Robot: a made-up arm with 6 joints. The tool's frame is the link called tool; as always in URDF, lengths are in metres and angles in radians. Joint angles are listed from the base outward.
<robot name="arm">
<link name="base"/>
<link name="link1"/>
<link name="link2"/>
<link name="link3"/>
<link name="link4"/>
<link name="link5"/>
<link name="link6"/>
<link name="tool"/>
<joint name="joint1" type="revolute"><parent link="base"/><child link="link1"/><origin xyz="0 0 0.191" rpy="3.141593 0 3.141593"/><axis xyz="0 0 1"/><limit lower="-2.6" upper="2.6"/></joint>
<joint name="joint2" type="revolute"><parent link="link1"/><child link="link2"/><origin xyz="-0.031 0.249 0.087" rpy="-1.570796 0 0"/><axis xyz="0 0 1"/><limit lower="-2.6" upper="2.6"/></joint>
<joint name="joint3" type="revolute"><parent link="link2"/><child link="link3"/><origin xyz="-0.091 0.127 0.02" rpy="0 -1.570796 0"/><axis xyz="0 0 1"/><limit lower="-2.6" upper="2.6"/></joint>
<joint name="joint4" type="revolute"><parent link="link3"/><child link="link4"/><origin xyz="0.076 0.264 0.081" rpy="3.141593 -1.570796 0"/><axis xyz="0 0 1"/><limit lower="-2.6" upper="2.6"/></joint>
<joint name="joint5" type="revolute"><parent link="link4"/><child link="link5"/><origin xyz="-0.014 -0.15 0.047" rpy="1.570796 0 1.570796"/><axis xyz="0 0 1"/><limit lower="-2.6" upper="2.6"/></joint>
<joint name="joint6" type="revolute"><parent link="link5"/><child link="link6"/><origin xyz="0.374 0.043 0.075" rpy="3.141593 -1.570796 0"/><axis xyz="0 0 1"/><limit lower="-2.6" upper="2.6"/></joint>
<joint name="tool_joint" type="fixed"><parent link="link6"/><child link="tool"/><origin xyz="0.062 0.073 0.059" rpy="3.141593 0 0"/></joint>
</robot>
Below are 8 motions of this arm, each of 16 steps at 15 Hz.
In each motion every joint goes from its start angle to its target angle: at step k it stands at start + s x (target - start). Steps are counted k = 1, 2, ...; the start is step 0. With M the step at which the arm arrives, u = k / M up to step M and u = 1 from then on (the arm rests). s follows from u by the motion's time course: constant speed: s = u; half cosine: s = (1 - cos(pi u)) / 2; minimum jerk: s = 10 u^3 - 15 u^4 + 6 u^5.
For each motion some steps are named. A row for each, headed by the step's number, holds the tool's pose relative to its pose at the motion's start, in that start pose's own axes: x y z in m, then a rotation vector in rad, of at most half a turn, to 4 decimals.
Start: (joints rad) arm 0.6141 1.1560 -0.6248 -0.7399 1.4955 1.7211
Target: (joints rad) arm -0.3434 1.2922 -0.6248 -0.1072 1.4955 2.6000
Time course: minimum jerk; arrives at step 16
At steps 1, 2, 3, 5, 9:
1: 0.0004 -0.0013 -0.0013 -0.0019 -0.0011 -0.0029
2: 0.0027 -0.0097 -0.0094 -0.0135 -0.0084 -0.0213
3: 0.0086 -0.0297 -0.0281 -0.0404 -0.0267 -0.0649
5: 0.0366 -0.1120 -0.0979 -0.1384 -0.1141 -0.2399
9: 0.1854 -0.3977 -0.2683 -0.3179 -0.5425 -0.8057

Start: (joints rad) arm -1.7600 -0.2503 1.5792 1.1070 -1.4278 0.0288
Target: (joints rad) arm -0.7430 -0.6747 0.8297 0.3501 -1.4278 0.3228
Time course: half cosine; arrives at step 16
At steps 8, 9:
8: -0.3340 -0.0491 0.2319 -0.4636 0.1941 -1.0680
9: -0.3863 -0.0123 0.2835 -0.5688 0.2307 -1.2734

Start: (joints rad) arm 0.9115 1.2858 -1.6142 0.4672 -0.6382 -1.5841
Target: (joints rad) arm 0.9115 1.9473 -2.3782 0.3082 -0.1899 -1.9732
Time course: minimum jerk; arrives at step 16
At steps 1, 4, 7, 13, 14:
1: 0.0005 -0.0002 0.0004 -0.0006 0.0012 0.0011
4: 0.0246 -0.0102 0.0187 -0.0313 0.0558 0.0489
7: 0.0985 -0.0314 0.0557 -0.1282 0.2110 0.1798
13: 0.2556 -0.0550 0.0680 -0.3667 0.5466 0.4460
14: 0.2642 -0.0562 0.0665 -0.3818 0.5671 0.4615

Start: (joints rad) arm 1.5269 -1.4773 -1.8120 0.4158 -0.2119 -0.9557
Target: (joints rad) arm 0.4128 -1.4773 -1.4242 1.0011 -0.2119 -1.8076
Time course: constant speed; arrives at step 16
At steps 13, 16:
13: -0.1911 0.0721 -0.1353 0.4481 -0.9570 1.4197
16: -0.2449 0.0670 -0.1979 0.4031 -1.2218 1.7710

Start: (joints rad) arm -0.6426 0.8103 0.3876 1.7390 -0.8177 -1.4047
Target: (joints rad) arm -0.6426 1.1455 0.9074 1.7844 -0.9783 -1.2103
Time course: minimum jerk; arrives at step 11
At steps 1, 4, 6, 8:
1: -0.0012 -0.0004 -0.0001 -0.0011 0.0006 0.0028
4: -0.0442 -0.0223 -0.0045 -0.0473 0.0183 0.1085
6: -0.0898 -0.0645 -0.0106 -0.1216 0.0216 0.2402
8: -0.1170 -0.1111 -0.0159 -0.1971 0.0045 0.3469

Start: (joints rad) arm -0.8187 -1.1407 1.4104 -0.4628 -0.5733 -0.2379
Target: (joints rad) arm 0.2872 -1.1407 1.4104 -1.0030 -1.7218 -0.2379
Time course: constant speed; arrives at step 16
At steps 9, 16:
9: -0.0661 -0.2646 0.2945 -1.2248 -0.3214 -0.2575
16: -0.2904 -0.1371 0.5231 -2.0323 -0.6506 -0.6884

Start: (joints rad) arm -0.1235 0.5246 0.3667 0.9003 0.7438 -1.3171
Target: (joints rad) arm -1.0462 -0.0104 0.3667 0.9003 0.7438 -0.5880
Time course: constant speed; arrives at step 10
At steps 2, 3, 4, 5, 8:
2: -0.1063 0.0135 -0.1368 -0.0589 0.1937 -0.0784
3: -0.1699 0.0210 -0.1948 -0.0926 0.2877 -0.1127
4: -0.2394 0.0290 -0.2449 -0.1289 0.3796 -0.1436
5: -0.3138 0.0375 -0.2864 -0.1673 0.4694 -0.1707
8: -0.5557 0.0658 -0.3551 -0.2934 0.7249 -0.2290

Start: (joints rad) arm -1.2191 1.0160 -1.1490 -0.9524 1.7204 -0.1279
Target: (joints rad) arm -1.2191 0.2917 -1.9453 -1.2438 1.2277 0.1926
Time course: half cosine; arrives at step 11
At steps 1, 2, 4, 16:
1: -0.0083 -0.0111 -0.0051 -0.0291 0.0108 0.0044
2: -0.0316 -0.0452 -0.0174 -0.1149 0.0407 0.0164
4: -0.1045 -0.1813 -0.0272 -0.4303 0.1312 0.0499
16: -0.2352 -0.5559 0.2838 -1.4968 0.2782 0.0738

